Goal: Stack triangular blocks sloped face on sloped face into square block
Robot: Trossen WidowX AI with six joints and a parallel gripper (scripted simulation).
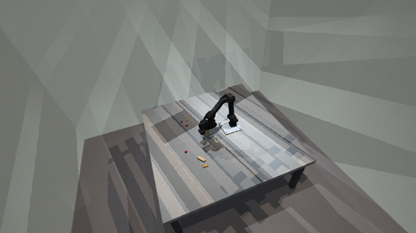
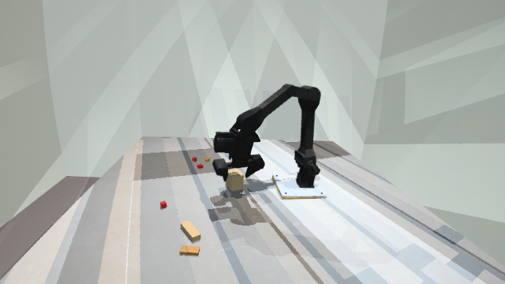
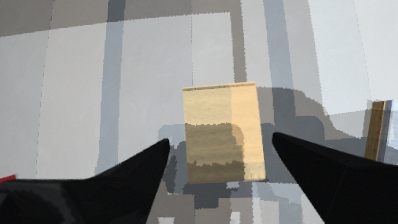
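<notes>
My gripper tip is 10 mm to the right of the tan wooden block and 10 mm below it. Also, from my gripper tip: orange piece (140 mm ahead, 260 mm to the right, 30 mm below).
</notes>
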